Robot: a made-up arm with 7 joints. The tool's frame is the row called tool. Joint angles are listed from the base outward. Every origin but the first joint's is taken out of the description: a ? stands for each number. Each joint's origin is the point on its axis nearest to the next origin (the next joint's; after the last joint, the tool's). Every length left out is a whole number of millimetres.
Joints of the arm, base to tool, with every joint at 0 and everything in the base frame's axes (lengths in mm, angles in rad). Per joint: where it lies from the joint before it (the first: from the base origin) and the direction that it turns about. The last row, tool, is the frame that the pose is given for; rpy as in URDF.
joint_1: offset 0 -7 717 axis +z
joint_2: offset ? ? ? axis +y
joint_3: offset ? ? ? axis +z
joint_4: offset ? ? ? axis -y
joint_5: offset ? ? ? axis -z
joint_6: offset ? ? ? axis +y
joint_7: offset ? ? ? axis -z
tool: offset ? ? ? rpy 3.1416 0 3.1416
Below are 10 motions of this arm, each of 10 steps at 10 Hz.
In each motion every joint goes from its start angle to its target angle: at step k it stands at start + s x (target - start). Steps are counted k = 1, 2, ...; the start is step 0. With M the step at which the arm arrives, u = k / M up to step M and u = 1 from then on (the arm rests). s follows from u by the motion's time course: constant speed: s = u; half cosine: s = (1 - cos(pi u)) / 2; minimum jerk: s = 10 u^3 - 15 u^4 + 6 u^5.
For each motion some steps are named. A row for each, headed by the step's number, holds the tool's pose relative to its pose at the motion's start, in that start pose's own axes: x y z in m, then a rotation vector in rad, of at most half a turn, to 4 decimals.
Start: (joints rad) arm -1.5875 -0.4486 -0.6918 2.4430 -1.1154 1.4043 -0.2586
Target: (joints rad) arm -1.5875 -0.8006 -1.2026 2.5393 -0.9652 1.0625 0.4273
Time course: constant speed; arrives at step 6
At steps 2, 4, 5, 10:
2: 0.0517 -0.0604 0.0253 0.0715 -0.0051 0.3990
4: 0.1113 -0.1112 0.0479 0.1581 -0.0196 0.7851
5: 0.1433 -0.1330 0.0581 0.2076 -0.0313 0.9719
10: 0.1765 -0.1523 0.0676 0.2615 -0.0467 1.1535

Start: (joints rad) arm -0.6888 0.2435 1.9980 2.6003 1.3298 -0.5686 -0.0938
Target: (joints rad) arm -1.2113 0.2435 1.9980 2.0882 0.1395 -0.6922 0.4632
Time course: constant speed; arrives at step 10
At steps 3, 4, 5, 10:
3: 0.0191 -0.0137 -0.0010 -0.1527 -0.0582 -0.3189
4: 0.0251 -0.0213 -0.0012 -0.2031 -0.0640 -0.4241
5: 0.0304 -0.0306 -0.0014 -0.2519 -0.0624 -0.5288
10: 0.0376 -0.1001 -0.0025 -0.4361 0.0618 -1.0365

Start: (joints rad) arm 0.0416 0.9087 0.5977 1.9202 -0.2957 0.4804 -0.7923
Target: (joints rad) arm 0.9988 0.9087 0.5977 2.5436 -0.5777 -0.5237 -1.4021
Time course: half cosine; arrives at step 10
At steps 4, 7, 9, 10:
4: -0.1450 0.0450 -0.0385 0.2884 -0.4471 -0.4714
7: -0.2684 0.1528 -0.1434 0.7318 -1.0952 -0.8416
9: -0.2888 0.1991 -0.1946 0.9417 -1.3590 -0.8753
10: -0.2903 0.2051 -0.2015 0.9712 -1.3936 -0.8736

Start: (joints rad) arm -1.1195 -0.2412 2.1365 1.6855 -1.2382 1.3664 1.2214
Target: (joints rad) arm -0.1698 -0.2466 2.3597 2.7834 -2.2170 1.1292 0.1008
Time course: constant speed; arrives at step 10
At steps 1, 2, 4, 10:
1: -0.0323 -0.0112 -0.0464 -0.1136 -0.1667 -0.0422
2: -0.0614 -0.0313 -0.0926 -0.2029 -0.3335 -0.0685
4: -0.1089 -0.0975 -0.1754 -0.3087 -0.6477 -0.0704
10: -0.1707 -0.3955 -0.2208 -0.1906 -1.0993 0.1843

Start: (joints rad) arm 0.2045 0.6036 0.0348 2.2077 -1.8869 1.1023 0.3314
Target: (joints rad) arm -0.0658 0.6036 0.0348 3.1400 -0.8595 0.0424 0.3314
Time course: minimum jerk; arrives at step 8
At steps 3, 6, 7, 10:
3: 0.0131 -0.0758 0.0190 -0.1316 -0.1354 0.3530
6: 0.0963 -0.2760 -0.0151 0.0250 -0.7858 1.1566
7: 0.1152 -0.3022 -0.0306 0.0964 -0.9100 1.2473
10: 0.1188 -0.3068 -0.0337 0.1107 -0.9336 1.2629

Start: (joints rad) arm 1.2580 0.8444 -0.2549 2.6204 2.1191 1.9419 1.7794
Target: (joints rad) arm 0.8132 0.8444 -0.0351 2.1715 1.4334 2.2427 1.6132
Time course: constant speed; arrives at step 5
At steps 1, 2, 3, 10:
1: -0.0223 -0.0023 -0.0373 -0.0587 -0.0708 0.0709
2: -0.0466 -0.0097 -0.0734 -0.1011 -0.1280 0.1543
3: -0.0725 -0.0221 -0.1071 -0.1270 -0.1697 0.2473
10: -0.1276 -0.0599 -0.1643 -0.1303 -0.2033 0.4487

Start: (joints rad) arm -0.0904 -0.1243 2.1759 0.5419 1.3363 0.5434 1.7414
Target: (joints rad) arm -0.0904 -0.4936 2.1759 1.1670 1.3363 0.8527 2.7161
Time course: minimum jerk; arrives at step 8
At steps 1, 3, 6, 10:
1: 0.0030 0.0001 -0.0010 0.0000 0.0035 0.0106
3: 0.0499 -0.0019 -0.0175 0.0087 0.0520 0.1746
6: 0.1474 -0.0384 -0.0462 0.0739 0.0933 0.5196
10: 0.1610 -0.0486 -0.0486 0.0863 0.0880 0.5720

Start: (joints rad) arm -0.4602 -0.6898 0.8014 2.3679 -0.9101 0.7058 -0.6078
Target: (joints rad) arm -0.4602 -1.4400 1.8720 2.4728 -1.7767 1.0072 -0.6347
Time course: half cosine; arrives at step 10
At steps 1, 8, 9, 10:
1: -0.0083 -0.0037 -0.0098 0.0170 -0.0174 -0.0127
8: -0.1699 0.0151 -0.4482 0.7744 -0.5534 -0.3328
9: -0.1696 0.0295 -0.4837 0.8381 -0.5933 -0.3421
10: -0.1691 0.0349 -0.4957 0.8598 -0.6070 -0.3446

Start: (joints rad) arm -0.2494 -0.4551 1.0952 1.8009 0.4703 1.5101 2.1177
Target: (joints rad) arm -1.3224 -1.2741 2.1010 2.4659 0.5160 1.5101 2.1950
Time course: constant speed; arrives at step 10
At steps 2, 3, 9, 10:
2: 0.0664 -0.0485 0.0205 -0.1263 -0.1135 -0.0993
3: 0.0970 -0.0681 0.0469 -0.1612 -0.1795 -0.1486
9: 0.1663 -0.0967 0.3201 0.0364 -0.5408 -0.3196
10: 0.1563 -0.0897 0.3665 0.1249 -0.5723 -0.3090

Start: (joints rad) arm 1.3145 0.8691 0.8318 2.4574 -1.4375 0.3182 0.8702
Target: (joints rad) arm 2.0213 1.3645 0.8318 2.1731 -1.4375 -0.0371 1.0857
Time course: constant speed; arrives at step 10
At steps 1, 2, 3, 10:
1: 0.0319 0.0365 0.0085 -0.1094 0.0532 0.0224
2: 0.0642 0.0739 0.0117 -0.2178 0.1092 0.0444
3: 0.0968 0.1116 0.0093 -0.3251 0.1680 0.0659
10: 0.3141 0.3237 -0.1475 -1.0154 0.6759 0.1876

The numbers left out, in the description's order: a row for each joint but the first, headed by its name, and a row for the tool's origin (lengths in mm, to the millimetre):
joint_2: -25 -47 0
joint_3: 8 0 164
joint_4: 23 -32 0
joint_5: 87 0 -301
joint_6: 3 40 0
joint_7: 44 0 -49
tool: -28 -16 0

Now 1 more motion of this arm.
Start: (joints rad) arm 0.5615 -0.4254 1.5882 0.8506 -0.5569 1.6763 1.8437
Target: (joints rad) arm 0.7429 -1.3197 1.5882 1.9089 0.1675 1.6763 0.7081
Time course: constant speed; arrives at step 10
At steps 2, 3, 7, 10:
2: -0.0289 -0.0205 -0.0732 -0.1617 0.0236 -0.0518
3: -0.0353 -0.0392 -0.1100 -0.2597 0.0140 -0.0954
7: 0.0042 -0.1547 -0.2324 -0.6848 -0.2071 -0.3934
10: 0.0981 -0.2572 -0.2684 -0.9332 -0.5748 -0.7356

